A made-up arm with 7 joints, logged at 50 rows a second.
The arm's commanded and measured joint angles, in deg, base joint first. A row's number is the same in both.
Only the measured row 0 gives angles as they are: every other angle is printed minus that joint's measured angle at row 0.
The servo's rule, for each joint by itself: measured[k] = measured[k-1] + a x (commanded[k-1-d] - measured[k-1]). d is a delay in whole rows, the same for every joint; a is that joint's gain. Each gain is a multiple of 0.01, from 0.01 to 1. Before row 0 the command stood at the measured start. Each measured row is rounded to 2 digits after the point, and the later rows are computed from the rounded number. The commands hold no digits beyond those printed.
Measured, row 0:
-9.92 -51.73 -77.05 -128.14 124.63 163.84 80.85
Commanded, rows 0 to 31:
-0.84 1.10 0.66 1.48 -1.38 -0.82 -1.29
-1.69 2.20 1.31 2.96 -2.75 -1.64 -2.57
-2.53 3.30 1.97 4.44 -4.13 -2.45 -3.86
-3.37 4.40 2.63 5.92 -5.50 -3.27 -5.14
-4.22 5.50 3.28 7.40 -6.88 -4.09 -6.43
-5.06 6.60 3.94 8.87 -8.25 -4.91 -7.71
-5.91 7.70 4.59 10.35 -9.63 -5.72 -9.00
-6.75 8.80 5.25 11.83 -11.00 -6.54 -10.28
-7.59 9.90 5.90 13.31 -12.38 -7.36 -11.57
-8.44 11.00 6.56 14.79 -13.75 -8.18 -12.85
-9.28 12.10 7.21 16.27 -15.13 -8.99 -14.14
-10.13 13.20 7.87 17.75 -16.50 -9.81 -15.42
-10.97 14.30 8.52 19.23 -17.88 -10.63 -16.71
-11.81 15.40 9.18 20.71 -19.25 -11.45 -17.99
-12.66 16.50 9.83 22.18 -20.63 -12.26 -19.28
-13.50 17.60 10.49 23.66 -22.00 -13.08 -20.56
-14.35 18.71 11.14 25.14 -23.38 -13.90 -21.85
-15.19 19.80 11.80 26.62 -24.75 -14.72 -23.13
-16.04 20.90 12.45 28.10 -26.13 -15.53 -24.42
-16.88 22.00 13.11 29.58 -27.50 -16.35 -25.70
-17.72 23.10 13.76 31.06 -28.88 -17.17 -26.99
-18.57 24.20 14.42 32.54 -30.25 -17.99 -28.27
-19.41 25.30 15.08 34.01 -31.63 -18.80 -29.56
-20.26 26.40 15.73 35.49 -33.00 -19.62 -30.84
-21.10 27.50 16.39 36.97 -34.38 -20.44 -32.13
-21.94 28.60 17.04 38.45 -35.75 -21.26 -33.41
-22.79 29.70 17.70 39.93 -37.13 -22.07 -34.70
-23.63 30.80 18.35 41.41 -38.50 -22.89 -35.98
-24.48 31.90 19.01 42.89 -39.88 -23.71 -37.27
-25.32 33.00 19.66 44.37 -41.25 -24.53 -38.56
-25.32 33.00 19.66 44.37 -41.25 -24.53 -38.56
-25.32 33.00 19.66 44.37 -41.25 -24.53 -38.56
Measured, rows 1 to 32:
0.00 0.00 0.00 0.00 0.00 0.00 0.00
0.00 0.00 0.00 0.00 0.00 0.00 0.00
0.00 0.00 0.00 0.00 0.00 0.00 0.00
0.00 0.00 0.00 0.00 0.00 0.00 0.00
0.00 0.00 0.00 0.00 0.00 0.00 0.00
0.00 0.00 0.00 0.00 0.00 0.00 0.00
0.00 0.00 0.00 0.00 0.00 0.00 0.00
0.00 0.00 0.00 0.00 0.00 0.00 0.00
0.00 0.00 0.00 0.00 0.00 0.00 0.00
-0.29 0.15 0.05 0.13 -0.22 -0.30 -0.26
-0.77 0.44 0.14 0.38 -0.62 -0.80 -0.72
-1.37 0.84 0.27 0.75 -1.18 -1.41 -1.35
-2.05 1.34 0.44 1.22 -1.87 -2.10 -2.11
-2.79 1.92 0.64 1.78 -2.67 -2.84 -2.97
-3.56 2.58 0.87 2.42 -3.56 -3.61 -3.92
-4.36 3.30 1.13 3.13 -4.53 -4.39 -4.94
-5.17 4.07 1.42 3.91 -5.57 -5.19 -6.01
-5.99 4.89 1.73 4.76 -6.66 -5.99 -7.12
-6.82 5.75 2.07 5.66 -7.79 -6.80 -8.27
-7.66 6.64 2.43 6.61 -8.96 -7.61 -9.44
-8.50 7.56 2.81 7.61 -10.17 -8.42 -10.64
-9.34 8.50 3.21 8.66 -11.40 -9.24 -11.85
-10.18 9.47 3.63 9.74 -12.66 -10.06 -13.08
-11.02 10.45 4.06 10.86 -13.94 -10.87 -14.32
-11.86 11.45 4.51 12.01 -15.23 -11.69 -15.57
-12.71 12.47 4.97 13.19 -16.53 -12.51 -16.83
-13.55 13.50 5.45 14.40 -17.85 -13.33 -18.09
-14.40 14.54 5.94 15.63 -19.17 -14.14 -19.36
-15.24 15.58 6.44 16.89 -20.50 -14.96 -20.63
-16.08 16.63 6.95 18.17 -21.84 -15.78 -21.90
-16.93 17.69 7.47 19.46 -23.19 -16.60 -23.17
-17.77 18.76 8.00 20.77 -24.54 -17.41 -24.45
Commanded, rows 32 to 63:
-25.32 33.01 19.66 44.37 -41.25 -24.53 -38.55
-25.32 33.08 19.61 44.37 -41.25 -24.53 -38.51
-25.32 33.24 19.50 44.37 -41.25 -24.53 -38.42
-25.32 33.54 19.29 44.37 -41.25 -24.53 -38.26
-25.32 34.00 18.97 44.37 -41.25 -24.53 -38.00
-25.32 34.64 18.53 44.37 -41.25 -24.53 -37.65
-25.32 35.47 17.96 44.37 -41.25 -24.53 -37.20
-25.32 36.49 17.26 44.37 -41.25 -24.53 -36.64
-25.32 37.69 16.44 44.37 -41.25 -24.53 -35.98
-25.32 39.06 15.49 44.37 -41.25 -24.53 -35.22
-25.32 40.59 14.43 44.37 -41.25 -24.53 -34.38
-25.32 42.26 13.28 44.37 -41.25 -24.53 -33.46
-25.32 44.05 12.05 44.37 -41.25 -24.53 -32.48
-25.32 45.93 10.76 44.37 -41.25 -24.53 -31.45
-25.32 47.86 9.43 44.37 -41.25 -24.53 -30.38
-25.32 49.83 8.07 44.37 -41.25 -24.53 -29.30
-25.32 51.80 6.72 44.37 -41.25 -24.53 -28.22
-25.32 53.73 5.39 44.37 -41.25 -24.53 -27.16
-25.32 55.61 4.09 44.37 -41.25 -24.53 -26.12
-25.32 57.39 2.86 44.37 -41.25 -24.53 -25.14
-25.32 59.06 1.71 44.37 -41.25 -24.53 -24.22
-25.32 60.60 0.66 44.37 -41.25 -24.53 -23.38
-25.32 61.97 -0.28 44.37 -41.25 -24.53 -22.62
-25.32 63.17 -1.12 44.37 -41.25 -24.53 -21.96
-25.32 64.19 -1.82 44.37 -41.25 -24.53 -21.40
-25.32 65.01 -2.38 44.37 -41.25 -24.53 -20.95
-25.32 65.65 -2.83 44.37 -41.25 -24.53 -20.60
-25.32 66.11 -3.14 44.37 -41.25 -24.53 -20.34
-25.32 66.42 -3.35 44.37 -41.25 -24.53 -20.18
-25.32 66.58 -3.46 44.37 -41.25 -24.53 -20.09
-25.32 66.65 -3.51 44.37 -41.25 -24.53 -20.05
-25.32 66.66 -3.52 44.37 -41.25 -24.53 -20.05
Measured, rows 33 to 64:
-18.62 19.83 8.54 22.09 -25.89 -18.23 -25.73
-19.46 20.90 9.09 23.43 -27.25 -19.05 -27.01
-20.30 21.98 9.65 24.78 -28.61 -19.87 -28.29
-21.15 23.06 10.21 26.14 -29.97 -20.68 -29.57
-21.99 24.14 10.78 27.51 -31.33 -21.50 -30.85
-22.84 25.23 11.36 28.89 -32.70 -22.32 -32.13
-23.68 26.32 11.94 30.28 -34.07 -23.14 -33.42
-24.24 27.26 12.48 31.55 -35.22 -23.65 -34.45
-24.61 28.06 12.98 32.70 -36.18 -23.98 -35.27
-24.85 28.75 13.45 33.75 -36.99 -24.18 -35.93
-25.01 29.36 13.88 34.71 -37.67 -24.31 -36.45
-25.12 29.90 14.27 35.58 -38.24 -24.39 -36.84
-25.19 30.41 14.62 36.37 -38.72 -24.44 -37.12
-25.23 30.91 14.92 37.09 -39.12 -24.47 -37.30
-25.26 31.43 15.17 37.75 -39.46 -24.49 -37.37
-25.28 32.00 15.37 38.35 -39.75 -24.50 -37.34
-25.29 32.63 15.50 38.89 -39.99 -24.51 -37.20
-25.30 33.34 15.57 39.38 -40.19 -24.52 -36.96
-25.31 34.14 15.56 39.83 -40.36 -24.52 -36.61
-25.31 35.04 15.48 40.24 -40.50 -24.52 -36.16
-25.31 36.05 15.33 40.61 -40.62 -24.52 -35.62
-25.31 37.17 15.10 40.95 -40.72 -24.52 -34.99
-25.31 38.40 14.80 41.26 -40.80 -24.52 -34.28
-25.31 39.72 14.42 41.54 -40.87 -24.52 -33.50
-25.31 41.14 13.98 41.79 -40.93 -24.52 -32.66
-25.31 42.63 13.47 42.02 -40.98 -24.52 -31.77
-25.31 44.18 12.90 42.23 -41.02 -24.52 -30.85
-25.31 45.78 12.28 42.42 -41.06 -24.52 -29.90
-25.31 47.41 11.62 42.60 -41.09 -24.52 -28.95
-25.31 49.04 10.93 42.76 -41.12 -24.52 -28.00
-25.31 50.66 10.21 42.90 -41.14 -24.52 -27.08
-25.31 52.24 9.48 43.03 -41.16 -24.52 -26.19

